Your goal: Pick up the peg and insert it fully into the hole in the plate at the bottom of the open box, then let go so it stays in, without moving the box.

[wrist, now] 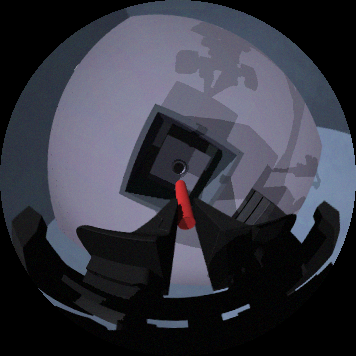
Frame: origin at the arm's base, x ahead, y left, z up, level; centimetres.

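Where they show: gripper, fingertip midpoint: (184,202).
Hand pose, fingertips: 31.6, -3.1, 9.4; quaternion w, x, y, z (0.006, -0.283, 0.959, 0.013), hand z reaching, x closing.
Observation:
Each offset is from my fingertips to the top centre of the thing, as dx, dy, dz. Level surfaces: height alone.
The red peg @(-0.4, +0.7, +1.9) (184,206) is held between the fingertips of my gripper (184,202), which is shut on it. The peg's far end points toward the box interior, and it shows just below the hole in the view. The open box @(+0.3, +0.0, -8.2) (139,150) has grey-blue walls and a dark inside, and appears turned at an angle. The plate @(+0.3, +0.0, -11.9) (162,162) lies at its bottom, with a round, dark hole (179,167) ringed by a thin rim. The peg appears above the box, apart from the hole. The near part of the box is hidden behind the peg and fingers.
The pale table @(dz -18.0) (95,125) surrounds the box. A dark grooved block (256,207) stands to the right of the gripper, partly hidden by the right finger. Shadows of the arm and box fall on the table above and to the right of the box.

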